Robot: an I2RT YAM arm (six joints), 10 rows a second.
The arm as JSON. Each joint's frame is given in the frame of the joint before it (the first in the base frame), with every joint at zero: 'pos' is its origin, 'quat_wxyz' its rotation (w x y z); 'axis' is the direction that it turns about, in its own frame. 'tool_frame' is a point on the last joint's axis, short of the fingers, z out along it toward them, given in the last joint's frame.
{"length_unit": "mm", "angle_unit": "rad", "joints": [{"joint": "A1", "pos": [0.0, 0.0, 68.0], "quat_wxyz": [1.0, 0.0, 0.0, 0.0], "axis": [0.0, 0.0, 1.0]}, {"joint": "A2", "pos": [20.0, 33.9, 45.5], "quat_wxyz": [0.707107, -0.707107, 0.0, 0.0], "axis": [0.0, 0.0, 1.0]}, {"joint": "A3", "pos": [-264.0, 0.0, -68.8], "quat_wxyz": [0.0, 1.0, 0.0, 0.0], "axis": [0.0, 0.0, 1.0]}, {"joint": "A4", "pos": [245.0, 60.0, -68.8], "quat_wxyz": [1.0, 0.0, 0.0, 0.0], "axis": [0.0, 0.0, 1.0]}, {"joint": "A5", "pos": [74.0, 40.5, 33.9], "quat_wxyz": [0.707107, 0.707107, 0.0, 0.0], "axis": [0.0, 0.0, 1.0]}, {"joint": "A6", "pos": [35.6, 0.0, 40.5], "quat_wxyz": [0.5, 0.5, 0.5, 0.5], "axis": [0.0, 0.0, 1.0]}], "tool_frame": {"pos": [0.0, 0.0, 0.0], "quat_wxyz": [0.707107, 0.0, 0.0, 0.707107]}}
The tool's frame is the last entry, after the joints.
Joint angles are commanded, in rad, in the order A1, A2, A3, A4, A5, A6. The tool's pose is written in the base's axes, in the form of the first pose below.
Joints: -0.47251 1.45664 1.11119 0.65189 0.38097 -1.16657
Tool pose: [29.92 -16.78 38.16 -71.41 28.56 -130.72]
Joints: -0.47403 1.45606 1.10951 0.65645 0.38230 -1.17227
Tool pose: [29.87 -16.82 38.16 -71.25 28.32 -130.90]
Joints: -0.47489 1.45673 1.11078 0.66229 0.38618 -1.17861
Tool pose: [29.84 -16.85 38.24 -70.93 28.13 -131.11]
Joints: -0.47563 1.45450 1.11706 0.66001 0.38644 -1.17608
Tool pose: [29.78 -16.85 38.51 -70.51 28.36 -130.93]
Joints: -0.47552 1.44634 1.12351 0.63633 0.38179 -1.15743
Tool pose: [29.66 -16.76 38.76 -70.87 29.17 -130.53]
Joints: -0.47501 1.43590 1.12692 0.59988 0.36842 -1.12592
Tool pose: [29.55 -16.64 38.85 -71.93 30.36 -129.80]
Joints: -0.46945 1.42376 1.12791 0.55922 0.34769 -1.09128
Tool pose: [29.50 -16.32 38.86 -73.30 31.61 -128.53]
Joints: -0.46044 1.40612 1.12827 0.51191 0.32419 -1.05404
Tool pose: [29.38 -15.84 38.94 -74.80 33.01 -127.02]
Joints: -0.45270 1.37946 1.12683 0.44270 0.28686 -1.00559
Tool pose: [29.07 -15.26 39.00 -77.25 34.83 -125.29]
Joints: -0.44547 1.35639 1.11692 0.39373 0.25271 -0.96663
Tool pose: [28.79 -14.73 38.83 -79.35 36.37 -123.81]
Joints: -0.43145 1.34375 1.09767 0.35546 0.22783 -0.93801
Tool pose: [28.81 -14.15 38.11 -82.30 37.43 -123.16]
